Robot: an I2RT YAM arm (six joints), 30 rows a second.
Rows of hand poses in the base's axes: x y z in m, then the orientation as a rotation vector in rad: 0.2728, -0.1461, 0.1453, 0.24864, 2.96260, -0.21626; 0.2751, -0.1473, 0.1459, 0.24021, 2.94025, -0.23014; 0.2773, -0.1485, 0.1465, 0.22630, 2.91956, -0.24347; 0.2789, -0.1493, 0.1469, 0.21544, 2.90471, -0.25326; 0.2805, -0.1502, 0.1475, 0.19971, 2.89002, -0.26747; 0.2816, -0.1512, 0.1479, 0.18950, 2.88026, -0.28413; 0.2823, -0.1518, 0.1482, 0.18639, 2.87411, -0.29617; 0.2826, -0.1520, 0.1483, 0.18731, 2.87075, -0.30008; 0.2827, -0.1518, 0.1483, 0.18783, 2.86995, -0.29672; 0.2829, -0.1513, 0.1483, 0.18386, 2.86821, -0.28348; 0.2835, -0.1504, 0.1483, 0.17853, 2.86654, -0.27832; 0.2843, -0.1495, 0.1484, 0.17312, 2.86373, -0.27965; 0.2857, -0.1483, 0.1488, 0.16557, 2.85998, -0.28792; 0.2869, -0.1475, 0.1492, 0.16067, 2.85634, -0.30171; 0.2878, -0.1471, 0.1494, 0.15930, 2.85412, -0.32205; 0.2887, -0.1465, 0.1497, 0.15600, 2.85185, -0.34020; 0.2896, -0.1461, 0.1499, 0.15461, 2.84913, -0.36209; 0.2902, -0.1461, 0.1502, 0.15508, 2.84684, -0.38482; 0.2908, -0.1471, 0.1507, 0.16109, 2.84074, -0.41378
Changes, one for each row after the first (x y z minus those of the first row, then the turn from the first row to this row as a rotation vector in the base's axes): 0.0023, -0.0012, 0.0006, -0.01252, -0.02057, 0.00512; 0.0045, -0.0024, 0.0012, -0.02493, -0.03961, 0.01400; 0.0061, -0.0032, 0.0016, -0.03410, -0.05318, 0.02100; 0.0077, -0.0041, 0.0022, -0.04657, -0.06596, 0.03109; 0.0088, -0.0051, 0.0026, -0.05972, -0.07329, 0.03722; 0.0095, -0.0057, 0.0029, -0.06886, -0.07758, 0.03872; 0.0098, -0.0059, 0.0030, -0.07191, -0.08028, 0.03791; 0.0099, -0.0057, 0.0030, -0.06974, -0.08157, 0.03778; 0.0101, -0.0052, 0.0030, -0.06135, -0.08533, 0.04137; 0.0107, -0.0043, 0.0030, -0.05845, -0.08779, 0.04539; 0.0115, -0.0034, 0.0031, -0.06008, -0.09041, 0.04908; 0.0129, -0.0022, 0.0035, -0.06664, -0.09291, 0.05384; 0.0141, -0.0014, 0.0039, -0.07676, -0.09441, 0.05642; 0.0150, -0.0010, 0.0041, -0.09086, -0.09337, 0.05611; 0.0159, -0.0004, 0.0044, -0.10360, -0.09262, 0.05727; 0.0168, 0.0000, 0.0046, -0.11880, -0.09155, 0.05686; 0.0174, 0.0000, 0.0049, -0.13437, -0.08975, 0.05510; 0.0180, -0.0010, 0.0054, -0.15437, -0.09032, 0.04919
